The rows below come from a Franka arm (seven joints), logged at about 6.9 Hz.
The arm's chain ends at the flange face. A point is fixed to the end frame.
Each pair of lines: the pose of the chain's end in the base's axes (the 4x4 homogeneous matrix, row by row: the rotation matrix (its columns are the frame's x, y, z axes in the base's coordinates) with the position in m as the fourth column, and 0 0 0 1 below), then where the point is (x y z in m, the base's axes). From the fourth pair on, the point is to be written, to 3 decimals.
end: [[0.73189 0.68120 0.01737 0.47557], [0.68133 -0.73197 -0.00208 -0.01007], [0.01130 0.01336 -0.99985 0.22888], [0 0 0 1]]
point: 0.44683 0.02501 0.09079
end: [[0.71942 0.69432 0.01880 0.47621], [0.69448 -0.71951 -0.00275 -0.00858], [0.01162 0.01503 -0.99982 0.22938], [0 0 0 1]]
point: 0.44703 0.02583 0.09121
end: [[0.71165 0.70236 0.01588 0.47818], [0.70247 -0.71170 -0.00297 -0.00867], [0.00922 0.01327 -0.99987 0.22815], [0 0 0 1]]
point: 0.44821 0.02536 0.09005
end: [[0.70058 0.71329 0.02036 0.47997], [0.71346 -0.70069 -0.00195 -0.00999], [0.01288 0.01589 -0.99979 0.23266], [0 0 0 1]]
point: 0.450 0.024 0.094
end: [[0.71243 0.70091 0.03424 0.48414], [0.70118 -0.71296 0.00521 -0.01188], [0.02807 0.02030 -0.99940 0.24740], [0 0 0 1]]
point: 0.457 0.023 0.109
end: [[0.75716 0.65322 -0.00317 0.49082], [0.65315 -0.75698 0.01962 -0.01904], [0.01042 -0.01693 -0.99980 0.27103], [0 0 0 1]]
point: 0.461 0.020 0.134
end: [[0.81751 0.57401 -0.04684 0.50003], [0.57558 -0.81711 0.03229 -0.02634], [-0.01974 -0.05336 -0.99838 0.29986], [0 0 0 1]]
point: 0.468 0.017 0.165
